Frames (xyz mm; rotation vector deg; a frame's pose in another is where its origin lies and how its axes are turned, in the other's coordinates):
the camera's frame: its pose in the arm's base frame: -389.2 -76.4 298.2 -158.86 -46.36 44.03
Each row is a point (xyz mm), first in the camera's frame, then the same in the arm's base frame.
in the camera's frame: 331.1 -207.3 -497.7
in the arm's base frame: 11.3 275.2 639.3
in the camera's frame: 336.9 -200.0 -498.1
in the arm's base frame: 19.0 272.1 635.0
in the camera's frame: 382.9 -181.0 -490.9
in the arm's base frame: 57.3 280.9 603.6
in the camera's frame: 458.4 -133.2 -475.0
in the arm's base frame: 125.7 281.4 544.0
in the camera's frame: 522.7 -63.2 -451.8
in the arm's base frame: 192.4 257.1 476.7
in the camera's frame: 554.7 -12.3 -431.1
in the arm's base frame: 228.3 231.5 430.8
